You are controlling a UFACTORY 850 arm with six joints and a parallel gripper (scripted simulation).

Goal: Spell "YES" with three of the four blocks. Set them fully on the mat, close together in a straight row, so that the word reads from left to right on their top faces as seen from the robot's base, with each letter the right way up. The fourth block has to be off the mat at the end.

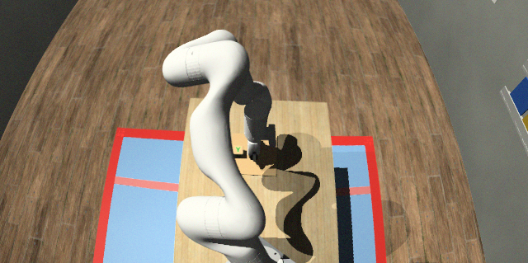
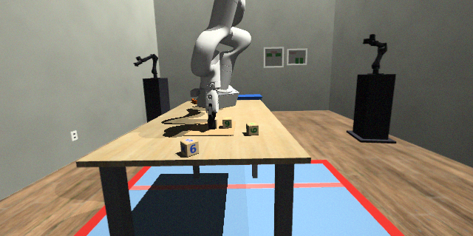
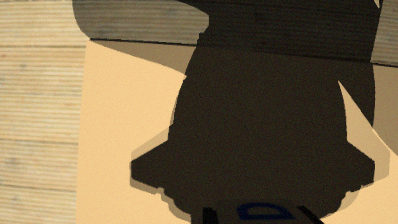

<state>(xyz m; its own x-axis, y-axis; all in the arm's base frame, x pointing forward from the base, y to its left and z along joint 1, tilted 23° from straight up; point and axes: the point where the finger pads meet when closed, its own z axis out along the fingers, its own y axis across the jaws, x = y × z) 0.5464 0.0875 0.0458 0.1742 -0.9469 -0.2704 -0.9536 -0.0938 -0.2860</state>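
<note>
My gripper is now 20 mm above the tan mat. Round my hand: green-lettered block: 180 mm to the left, 60 mm ahead.
</note>
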